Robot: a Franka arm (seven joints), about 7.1 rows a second.
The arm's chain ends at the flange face. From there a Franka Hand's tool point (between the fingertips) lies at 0.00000 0.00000 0.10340 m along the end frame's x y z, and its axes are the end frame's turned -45 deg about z.
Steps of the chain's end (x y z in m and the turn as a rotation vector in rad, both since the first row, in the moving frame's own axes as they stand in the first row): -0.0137 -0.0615 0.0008 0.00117 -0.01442 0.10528; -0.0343 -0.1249 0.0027 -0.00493 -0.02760 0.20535; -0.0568 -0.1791 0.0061 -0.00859 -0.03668 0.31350; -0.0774 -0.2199 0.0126 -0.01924 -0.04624 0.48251; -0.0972 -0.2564 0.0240 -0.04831 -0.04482 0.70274
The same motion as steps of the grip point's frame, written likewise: 0.0329 -0.0544 0.0008 0.01102 -0.00937 0.10528; 0.0619 -0.1145 0.0027 0.01603 -0.02300 0.20535; 0.0835 -0.1693 0.0060 0.01986 -0.03201 0.31350; 0.0966 -0.2133 0.0125 0.01909 -0.04630 0.48251; 0.1062 -0.2521 0.0238 -0.00247 -0.06585 0.70274
